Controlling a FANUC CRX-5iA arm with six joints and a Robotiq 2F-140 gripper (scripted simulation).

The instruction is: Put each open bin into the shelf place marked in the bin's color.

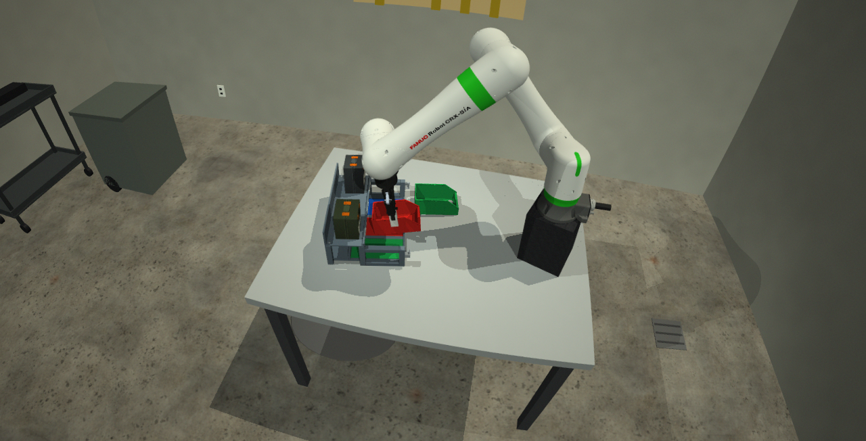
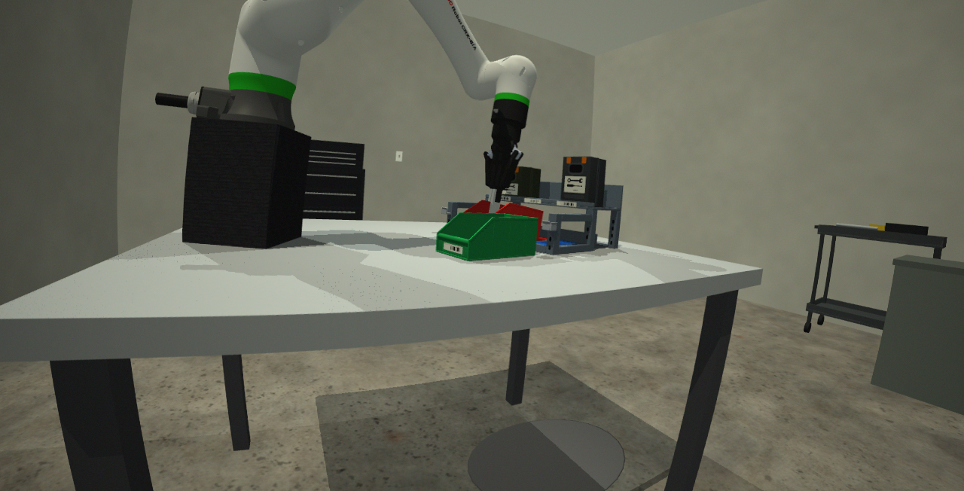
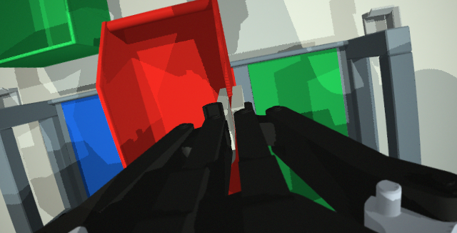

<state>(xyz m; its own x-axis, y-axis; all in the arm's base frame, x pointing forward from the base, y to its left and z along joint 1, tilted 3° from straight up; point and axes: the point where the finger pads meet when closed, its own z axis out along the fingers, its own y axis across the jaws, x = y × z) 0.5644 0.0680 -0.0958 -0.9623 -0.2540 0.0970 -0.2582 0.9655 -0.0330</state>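
The red bin lies 5 cm to the right of my hand and 4 cm below it. Also, from my hand: green bin: 11 cm behind, 21 cm to the right, 6 cm below.
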